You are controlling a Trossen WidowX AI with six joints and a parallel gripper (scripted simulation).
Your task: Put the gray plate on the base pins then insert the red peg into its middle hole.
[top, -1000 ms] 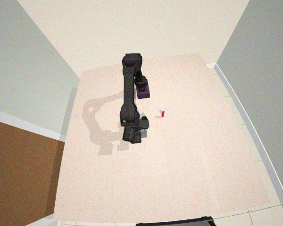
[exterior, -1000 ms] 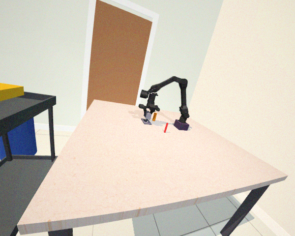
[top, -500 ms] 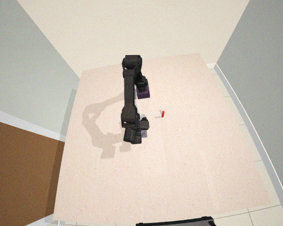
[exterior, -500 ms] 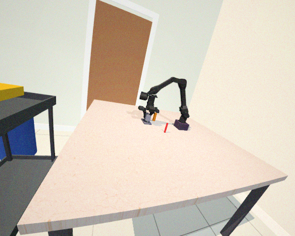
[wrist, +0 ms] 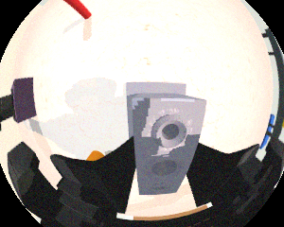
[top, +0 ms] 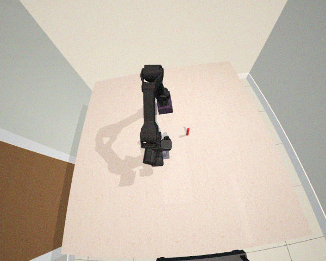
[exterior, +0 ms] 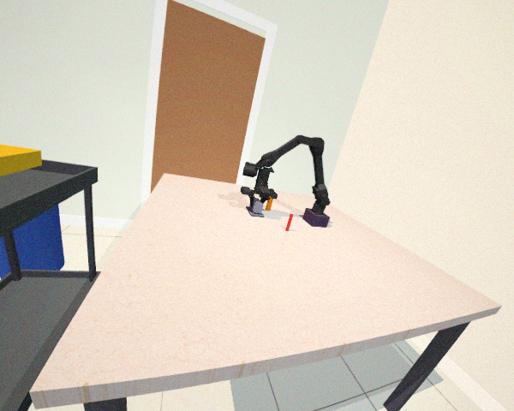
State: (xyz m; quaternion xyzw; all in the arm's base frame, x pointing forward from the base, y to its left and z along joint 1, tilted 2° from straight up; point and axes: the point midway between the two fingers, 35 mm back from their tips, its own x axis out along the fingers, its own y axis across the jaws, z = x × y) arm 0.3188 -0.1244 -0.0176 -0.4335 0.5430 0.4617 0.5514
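Right now the gray plate is 30 mm above my gripper tip. The rest, counted from my gripper tip: red peg (70 mm behind, 200 mm to the left, 20 mm above); then orange cylinder (110 mm behind, 40 mm to the right, 20 mm above); then gray base (20 mm below).
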